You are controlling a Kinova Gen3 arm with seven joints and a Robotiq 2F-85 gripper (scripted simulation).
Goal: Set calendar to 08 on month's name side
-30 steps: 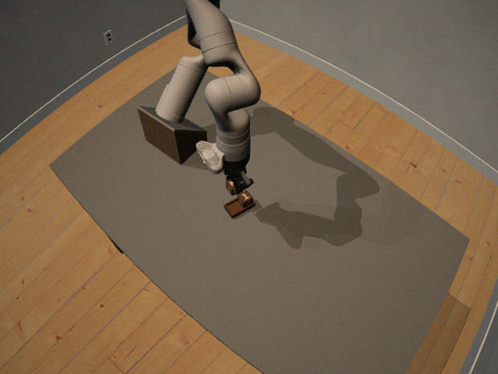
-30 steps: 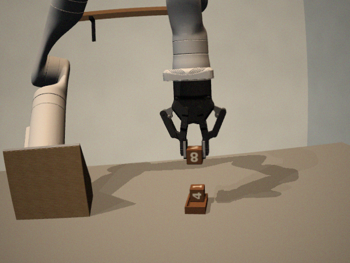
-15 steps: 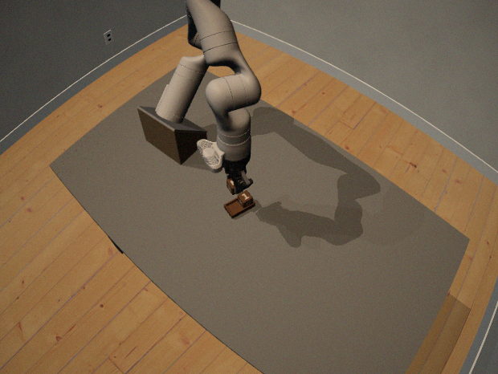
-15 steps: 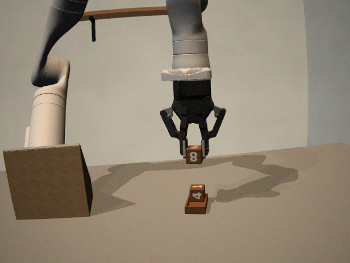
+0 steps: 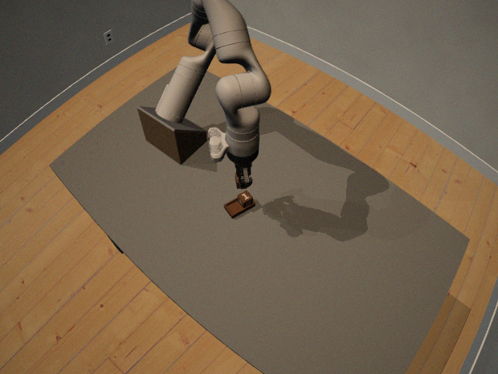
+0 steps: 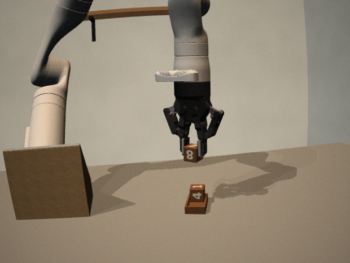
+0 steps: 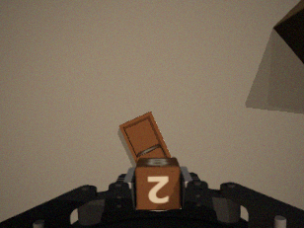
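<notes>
My gripper is now 120 mm above the brown tray and 10 mm to the left of it. Round my hand: brown cube 10 mm below.
</notes>
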